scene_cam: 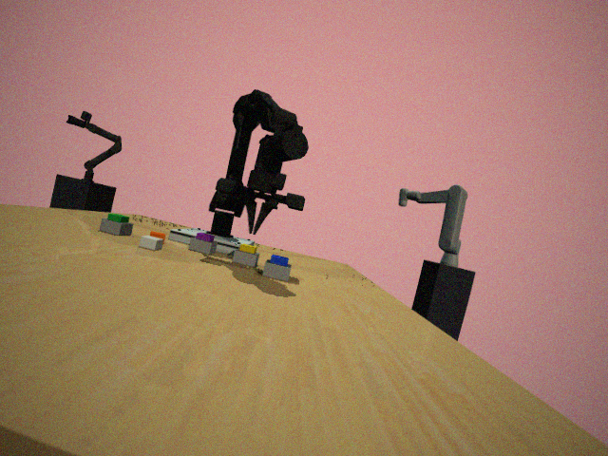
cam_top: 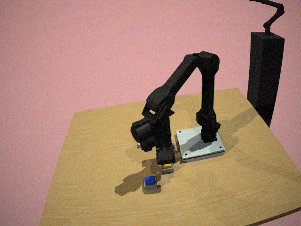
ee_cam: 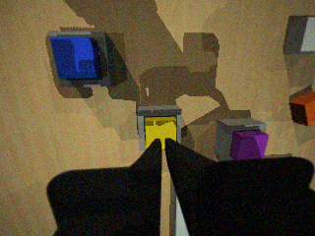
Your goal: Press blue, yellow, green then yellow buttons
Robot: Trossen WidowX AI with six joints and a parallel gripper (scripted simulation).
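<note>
The yellow button lies 30 mm below my gripper tip. From my gripper tip the other things lie so: grey block 100 mm ahead, 170 mm to the right, 50 mm below; then purple button 20 mm behind, 110 mm to the right, 30 mm below; then blue button 70 mm ahead, 70 mm to the left, 30 mm below.
</note>
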